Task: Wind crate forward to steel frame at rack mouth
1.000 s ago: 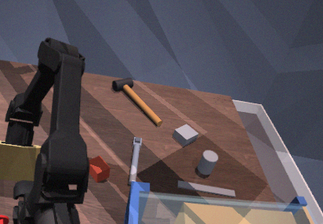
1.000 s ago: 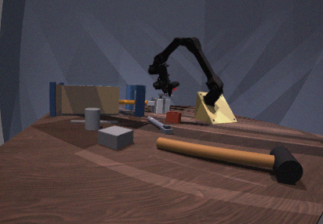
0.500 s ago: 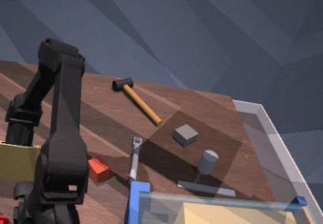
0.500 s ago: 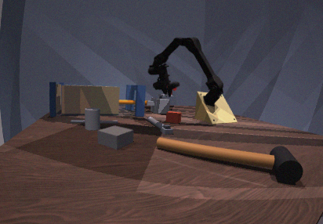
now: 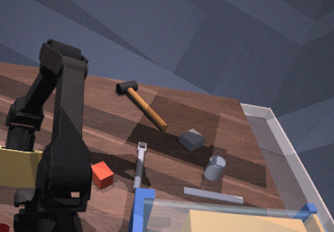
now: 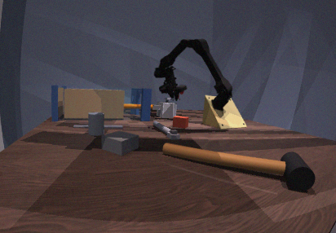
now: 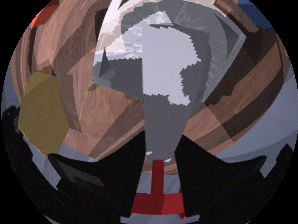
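My gripper tip is now 5 cm below the red grip, 2 cm past it and 1 cm to the left of it. Round my gripper tip: flat grey bar (44 cm ahead, 34 cm to the left, 10 cm below); grey winch (7 cm below, 5 cm ahead, 2 cm to the left); winch handle (2 cm above, 1 cm ahead).
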